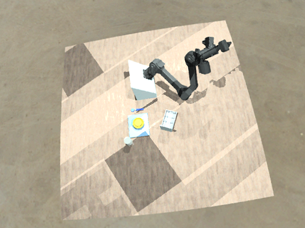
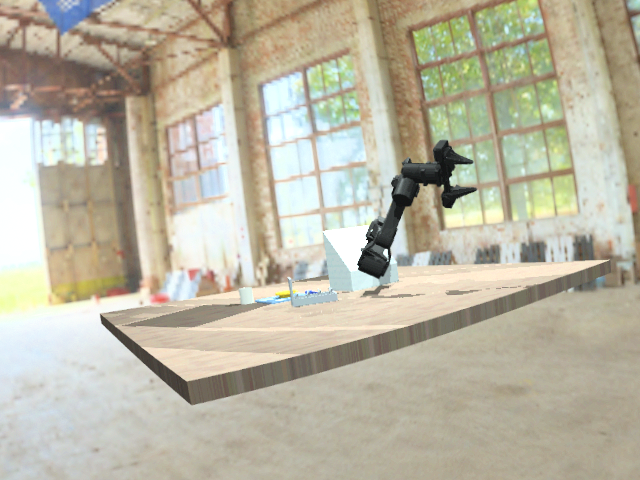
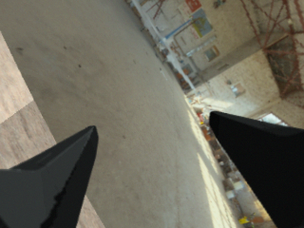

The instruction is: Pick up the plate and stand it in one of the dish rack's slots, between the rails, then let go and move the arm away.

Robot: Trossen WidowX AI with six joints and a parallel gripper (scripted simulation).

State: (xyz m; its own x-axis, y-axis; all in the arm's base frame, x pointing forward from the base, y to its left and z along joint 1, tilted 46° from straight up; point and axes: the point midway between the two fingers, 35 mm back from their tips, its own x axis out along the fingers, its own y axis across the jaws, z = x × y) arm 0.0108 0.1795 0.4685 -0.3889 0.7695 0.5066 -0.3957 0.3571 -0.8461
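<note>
Now: gripper tip 290 mm short of the yellow plate, 600 mm to the left of it and 280 mm above it. Also, from my gripper tip: mat: 300 mm ahead, 600 mm to the right, 290 mm below; then dish rack: 300 mm ahead, 400 mm to the right, 270 mm below; then blue spoon: 190 mm ahead, 600 mm to the right, 290 mm below.
</note>
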